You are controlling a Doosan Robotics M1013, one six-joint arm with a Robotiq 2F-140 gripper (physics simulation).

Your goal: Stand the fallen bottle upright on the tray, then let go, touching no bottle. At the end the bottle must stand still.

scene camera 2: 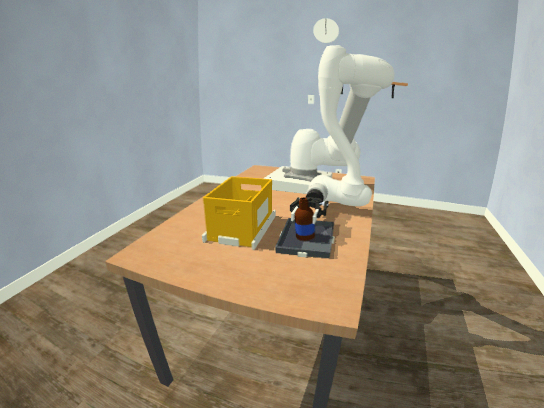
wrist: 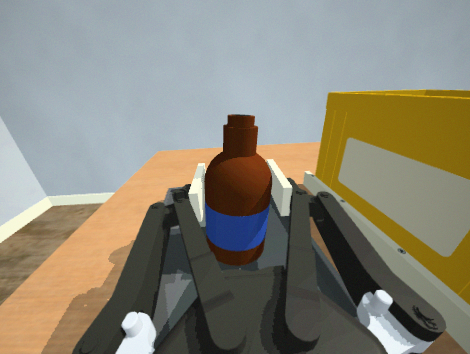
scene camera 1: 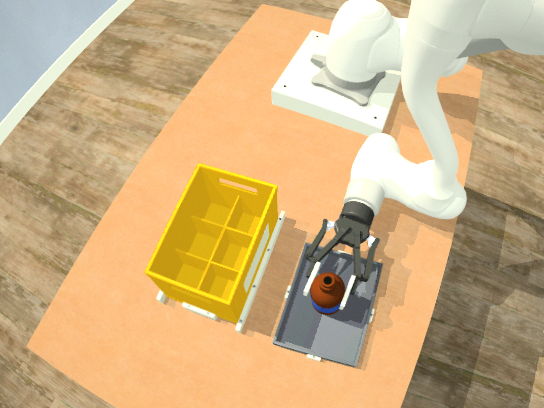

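Seen in the pictures: gripper, fingertip midpoint: (scene camera 2: 302, 218) (wrist: 236, 172) (scene camera 1: 323, 300); arm's base, origin of the base link: (scene camera 2: 303, 176) (scene camera 1: 349, 78).
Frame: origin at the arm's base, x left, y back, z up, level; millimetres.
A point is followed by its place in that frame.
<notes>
A brown bottle with a blue label (scene camera 1: 327, 295) @(x 245, y -646, z 72 mm) (scene camera 2: 305, 228) @(x 256, y -656, z 7 mm) (wrist: 237, 231) @(x 238, y -586, z 7 mm) is upright, with its mouth up. My gripper (scene camera 1: 330, 285) (scene camera 2: 304, 215) @(x 242, y -650, z 41 mm) (wrist: 236, 172) @(x 242, y -650, z 41 mm) is shut on it, one white finger pad on each side of its body, and reaches in from the robot's side. The bottle's base is within the grey tray (scene camera 1: 337, 340) @(x 311, y -693, z -47 mm) (scene camera 2: 290, 250) @(x 241, y -758, z -36 mm), over its middle part in scene camera 2. Whether the base rests on the tray floor or is slightly above it, I cannot tell. In the wrist view the gripper's body hides part of the tray.
A yellow crate with compartments (scene camera 1: 182, 220) @(x -106, y -658, z 75 mm) (scene camera 2: 227, 225) @(x 5, y -788, z 23 mm) (wrist: 400, 120) @(x 74, y -644, z 100 mm) stands left of the tray in the scene views, and at the right in the wrist view. A white rail (scene camera 1: 260, 272) @(x 82, y -645, z -22 mm) (scene camera 2: 264, 230) @(x 87, y -657, z -37 mm) runs along its side facing the tray. Small white blocks (scene camera 1: 314, 357) @(x 285, y -753, z -37 mm) (scene camera 2: 302, 255) @(x 285, y -756, z -46 mm) border the tray.
</notes>
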